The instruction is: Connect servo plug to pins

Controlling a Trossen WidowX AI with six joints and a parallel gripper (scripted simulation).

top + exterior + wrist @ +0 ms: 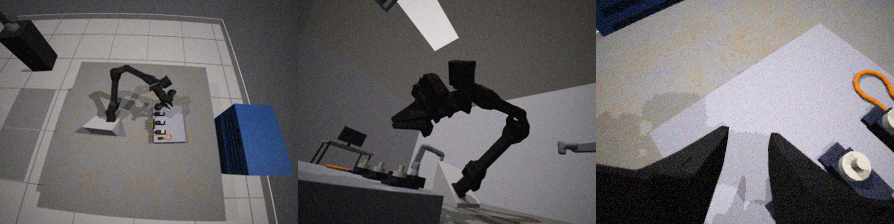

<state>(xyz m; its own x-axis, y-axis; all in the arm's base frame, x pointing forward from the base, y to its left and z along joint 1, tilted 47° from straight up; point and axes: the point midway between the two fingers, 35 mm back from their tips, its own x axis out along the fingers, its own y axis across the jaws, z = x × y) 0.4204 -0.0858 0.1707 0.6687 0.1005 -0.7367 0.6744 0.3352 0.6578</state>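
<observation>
Right now my gripper tip is 3 cm short of the grey printed holder, 8 cm to the left of it and 13 cm above it.
</observation>
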